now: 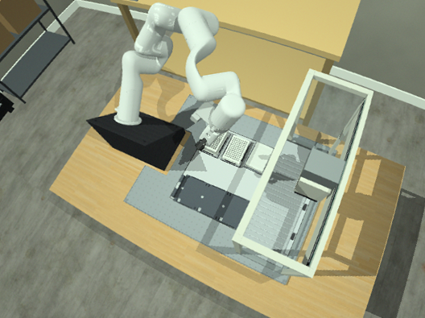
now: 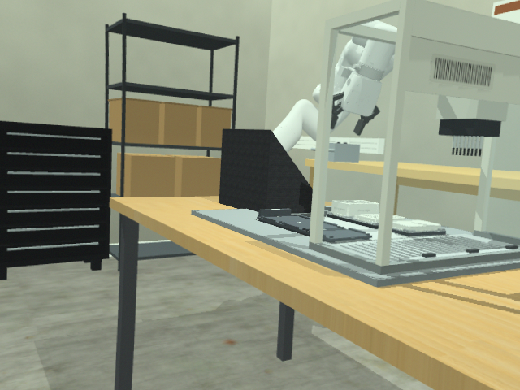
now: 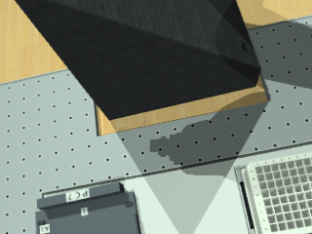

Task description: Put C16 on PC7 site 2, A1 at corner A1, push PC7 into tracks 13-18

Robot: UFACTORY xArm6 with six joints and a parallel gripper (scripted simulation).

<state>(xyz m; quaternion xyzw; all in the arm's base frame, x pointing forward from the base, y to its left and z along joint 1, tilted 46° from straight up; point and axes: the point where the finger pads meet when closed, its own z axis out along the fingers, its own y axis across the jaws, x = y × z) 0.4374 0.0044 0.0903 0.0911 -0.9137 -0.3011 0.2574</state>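
Now: the nest S3 27 cm below my hand, 16 cm ahead of it and 14 cm to the left of it. The rest, counted from my hand: post (30 cm ahead, 26 cm to the right, 3 cm below); carrier PC7 (26 cm below, 14 cm to the right, 9 cm ahead).
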